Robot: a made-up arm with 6 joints.
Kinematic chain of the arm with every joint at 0, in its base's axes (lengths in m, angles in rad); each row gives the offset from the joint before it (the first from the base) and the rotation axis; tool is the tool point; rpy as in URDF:
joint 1: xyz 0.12 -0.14 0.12 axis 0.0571 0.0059 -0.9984
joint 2: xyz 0 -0.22 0.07 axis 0.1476 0.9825 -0.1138
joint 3: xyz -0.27 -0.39 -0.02 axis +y
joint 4: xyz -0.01 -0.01 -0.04 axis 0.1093 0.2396 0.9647
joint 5: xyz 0.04 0 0.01 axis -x
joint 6: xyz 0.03 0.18 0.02 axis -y
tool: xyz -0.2 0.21 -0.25 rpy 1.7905 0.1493 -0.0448
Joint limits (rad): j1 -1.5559..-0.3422 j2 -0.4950..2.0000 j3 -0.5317..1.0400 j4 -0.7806..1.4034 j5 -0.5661..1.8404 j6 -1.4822..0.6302
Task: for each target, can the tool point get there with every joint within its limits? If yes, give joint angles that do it. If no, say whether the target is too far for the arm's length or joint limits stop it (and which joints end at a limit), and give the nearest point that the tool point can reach.
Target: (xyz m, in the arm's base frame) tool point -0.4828 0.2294 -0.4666
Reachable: no: joint limits stop it (at a limit: joint 1, joint 6) | nearest point -0.1120 -0.4284 -0.1261 | short by 0.828 m
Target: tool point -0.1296 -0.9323 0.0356
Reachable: yes | joints -0.6694 -0.1621 0.1352 0.6082 0.2427 -0.6549
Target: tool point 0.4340 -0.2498 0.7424
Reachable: yes | joints -1.0846 1.2154 0.4854 0.2015 -0.3117 -0.9331
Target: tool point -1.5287 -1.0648 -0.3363
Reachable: no: too far | nearest point -0.4222 -0.8950 0.0254 | short by 1.176 m
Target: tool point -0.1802 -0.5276 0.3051
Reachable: yes | joints -0.5652 0.3752 0.4277 -0.0887 -0.1895 -0.2740
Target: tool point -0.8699 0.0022 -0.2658
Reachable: no: joint limits stop it (at a limit: joint 1, joint 6) | nearest point -0.2983 -0.5105 -0.0002 | short by 0.813 m
